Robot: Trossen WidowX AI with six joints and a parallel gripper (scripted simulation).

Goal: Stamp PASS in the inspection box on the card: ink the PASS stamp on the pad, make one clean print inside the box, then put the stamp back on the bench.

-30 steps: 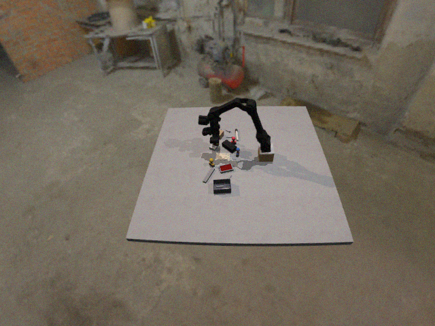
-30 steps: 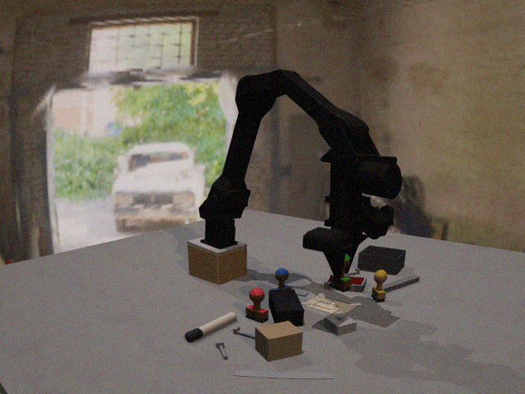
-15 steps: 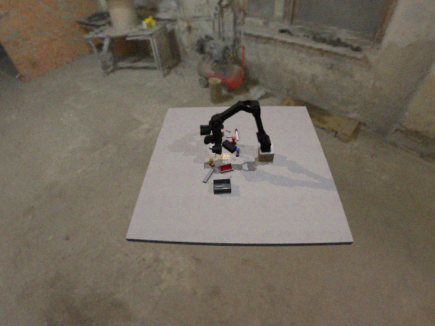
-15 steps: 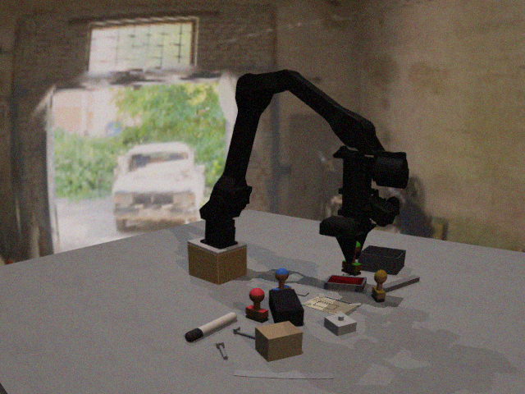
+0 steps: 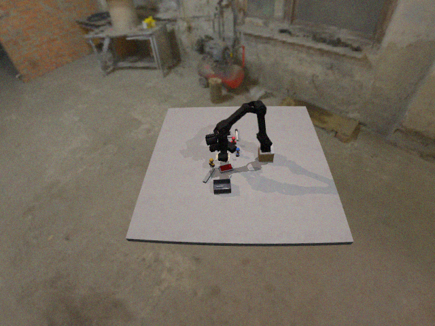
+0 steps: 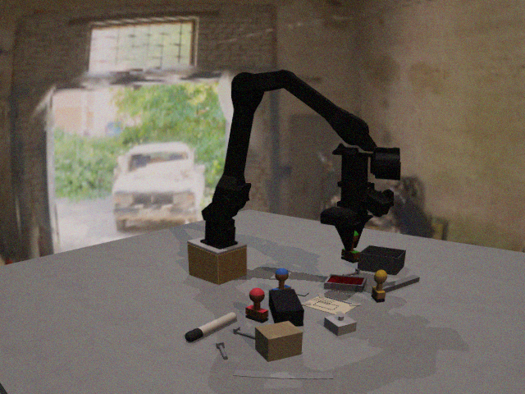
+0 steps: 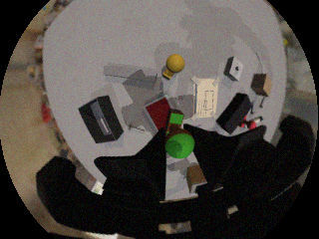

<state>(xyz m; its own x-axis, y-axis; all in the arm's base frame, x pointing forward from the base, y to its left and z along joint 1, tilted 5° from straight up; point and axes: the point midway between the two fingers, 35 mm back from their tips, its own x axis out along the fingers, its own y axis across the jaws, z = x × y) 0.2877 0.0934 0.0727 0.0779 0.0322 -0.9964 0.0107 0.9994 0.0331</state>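
Right now my gripper tip is 10 mm past the red ink pad, 10 mm to the right of it and 90 mm above it. The rest, counted from my gripper tip: green-knobbed stamp (right at my gripper tip); then yellow-knobbed stamp (90 mm ahead, 20 mm to the right, 70 mm below); then cream card (10 mm ahead, 100 mm to the right, 100 mm below).
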